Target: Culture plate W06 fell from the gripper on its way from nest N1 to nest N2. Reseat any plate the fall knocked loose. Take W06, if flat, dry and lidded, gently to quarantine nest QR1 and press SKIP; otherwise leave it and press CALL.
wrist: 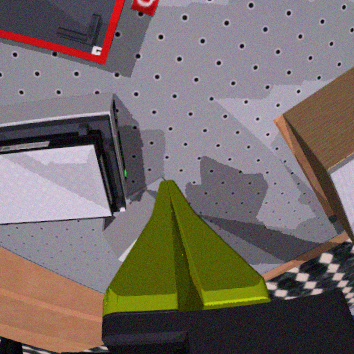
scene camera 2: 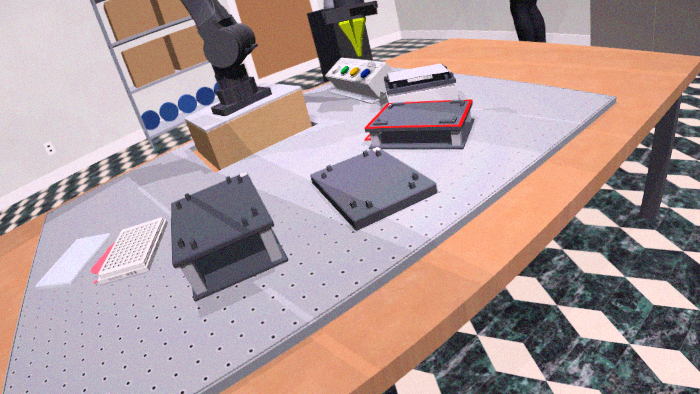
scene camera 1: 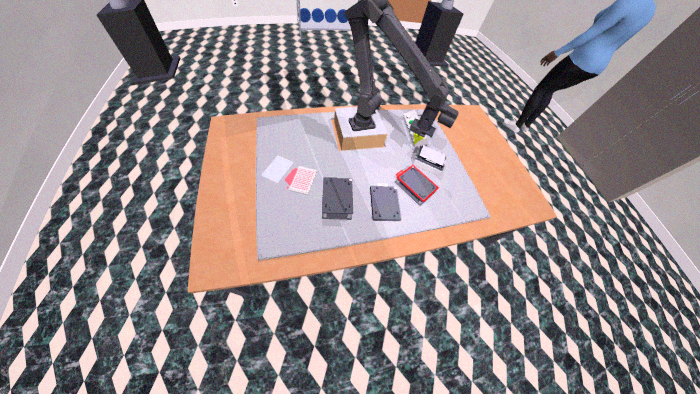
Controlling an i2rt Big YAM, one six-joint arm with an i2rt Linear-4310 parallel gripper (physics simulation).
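Places are measured from the arm's base along level axes (x back, y right, z up), in millimetres.
Pixels of known places: gripper, fingertip midpoint: (wrist: 166, 188) (scene camera 2: 359, 56) (scene camera 1: 414, 143); arm's base at its link origin: (scene camera 2: 242, 103) (scene camera 1: 361, 124).
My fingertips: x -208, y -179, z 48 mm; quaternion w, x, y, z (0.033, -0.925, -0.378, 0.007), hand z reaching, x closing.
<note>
For each thing: its top centre in the pictures, then the offset to it from my fingertips. "pt": a spot on its surface instead.
- white well plate at its top centre: (scene camera 2: 131, 244) (scene camera 1: 303, 178) dx -4, dy +513, dz -120 mm
- pink patch at a spot on its surface: (scene camera 2: 101, 261) (scene camera 1: 289, 177) pt dx +28, dy +570, dz -133 mm
- clear lid at its top centre: (scene camera 2: 73, 258) (scene camera 1: 277, 168) dx +82, dy +615, dz -126 mm
- red-rimmed nest at its top centre: (scene camera 2: 419, 110) (scene camera 1: 418, 181) dx -150, dy +18, dz -88 mm
- button box at its top centre: (scene camera 2: 355, 61) (scene camera 1: 417, 122) dx +182, dy -133, dz -50 mm
- raised dark nest at its top centre: (scene camera 2: 211, 204) (scene camera 1: 338, 193) dx -142, dy +396, dz -66 mm
- low dark nest at its top centre: (scene camera 2: 366, 172) (scene camera 1: 386, 200) dx -199, dy +195, dz -109 mm
- device at a spot on its surface: (wrist: 60, 109) pt dx -51, dy -60, dz -106 mm
- white-topped plate at its top centre: (wrist: 33, 189) (scene camera 2: 416, 72) (scene camera 1: 432, 155) dx -34, dy -115, dz -65 mm
A white well plate (scene camera 1: 303, 180) (scene camera 2: 132, 250) lies flat and unlidded on the mat; its label is unreadable. A pink patch (scene camera 1: 291, 178) (scene camera 2: 101, 261) shows at its edge, and a clear lid (scene camera 1: 277, 168) (scene camera 2: 75, 260) lies apart beside it. The red-rimmed nest (scene camera 1: 418, 183) (scene camera 2: 420, 114) (wrist: 60, 49) holds no plate. The button box (scene camera 1: 409, 117) (scene camera 2: 377, 82) has green (scene camera 2: 345, 70), yellow (scene camera 2: 354, 71) and blue (scene camera 2: 365, 73) buttons. My gripper (scene camera 1: 416, 144) (scene camera 2: 359, 54) (wrist: 166, 188) is shut and empty, pointing down above the box, whose face is mostly hidden in the wrist view.
A raised dark nest (scene camera 1: 337, 196) (scene camera 2: 220, 215) and a low dark nest (scene camera 1: 385, 202) (scene camera 2: 375, 185) stand without plates. A device (scene camera 1: 438, 167) (scene camera 2: 425, 92) (wrist: 60, 109) bears a white-topped plate (scene camera 1: 432, 156) (scene camera 2: 417, 74) (wrist: 50, 185) beside the box. The arm's wooden base block (scene camera 1: 362, 142) (scene camera 2: 255, 130) (wrist: 320, 120) stands nearby.
</note>
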